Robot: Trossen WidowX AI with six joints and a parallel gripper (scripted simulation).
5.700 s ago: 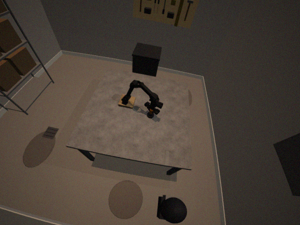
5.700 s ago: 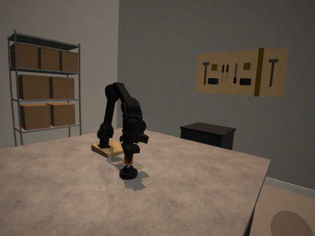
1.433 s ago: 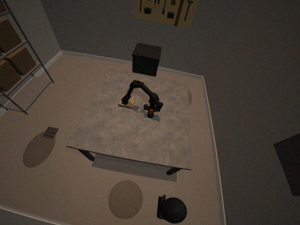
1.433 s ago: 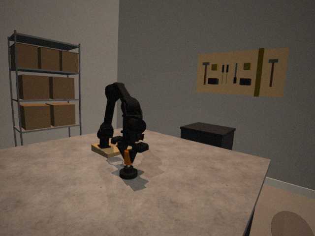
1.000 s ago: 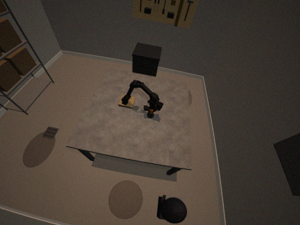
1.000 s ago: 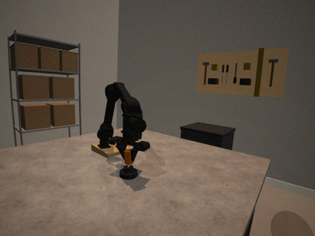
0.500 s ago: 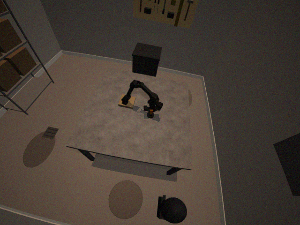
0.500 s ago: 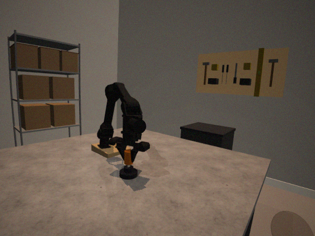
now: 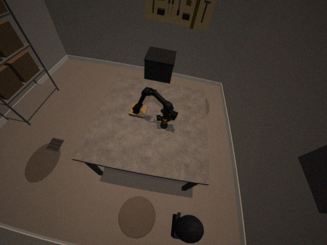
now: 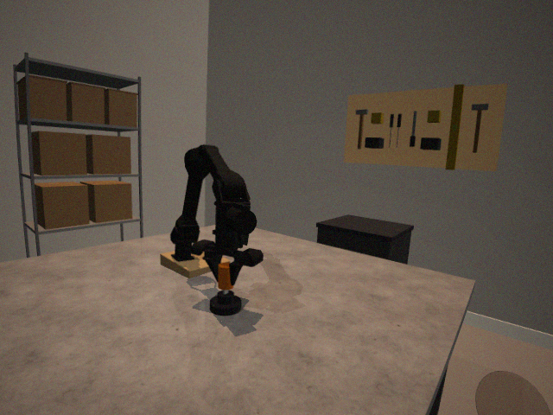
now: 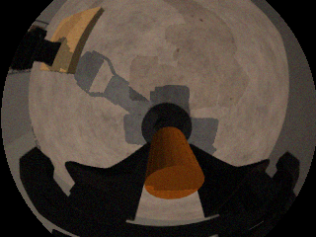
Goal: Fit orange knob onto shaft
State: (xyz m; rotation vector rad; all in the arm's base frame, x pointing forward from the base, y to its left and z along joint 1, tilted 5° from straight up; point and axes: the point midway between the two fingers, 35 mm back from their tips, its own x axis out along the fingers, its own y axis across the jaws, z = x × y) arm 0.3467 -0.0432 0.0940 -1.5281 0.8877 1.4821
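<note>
The orange knob is 30 mm above my gripper tip. Round my gripper tip: round black pedestal (40 mm below).
</note>
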